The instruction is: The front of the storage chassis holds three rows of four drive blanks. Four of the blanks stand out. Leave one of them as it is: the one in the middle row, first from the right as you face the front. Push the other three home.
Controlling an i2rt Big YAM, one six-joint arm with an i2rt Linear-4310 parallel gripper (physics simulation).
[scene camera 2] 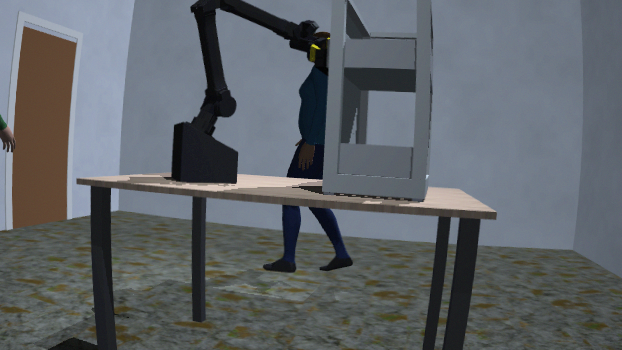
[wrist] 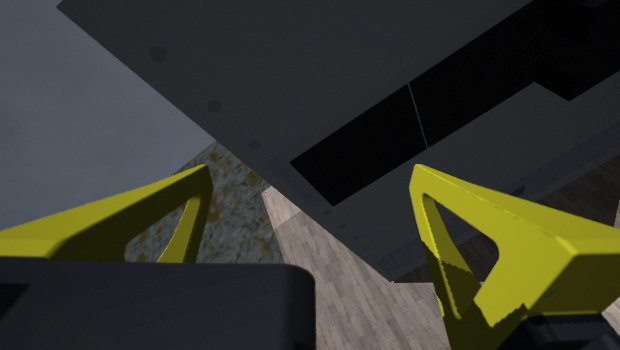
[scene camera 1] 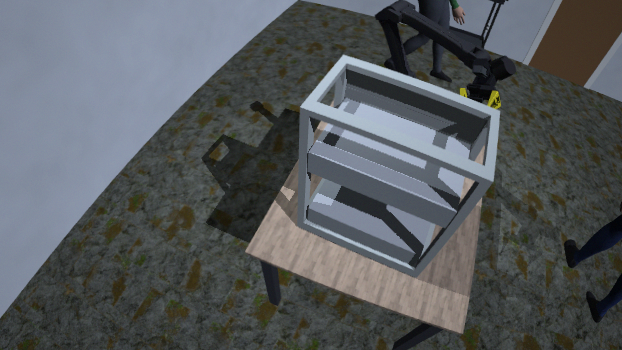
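The storage chassis shows its dark front in the wrist view, running diagonally. Two black drive blanks lie level with each other there, with a thin light line between them. Farther right, another black blank stands out from the front. The rows cannot be told apart in the dark, and the other blanks are cut off or unclear. Both scene views see the rack from behind or the side, so the blanks do not show there. My gripper is open and empty, in front of the chassis face near its lower edge in the wrist view.
The light grey rack stands on the wooden table. Dark grey front panels border the blanks. The arm's black base stands on the table facing the rack. A person is beyond the table.
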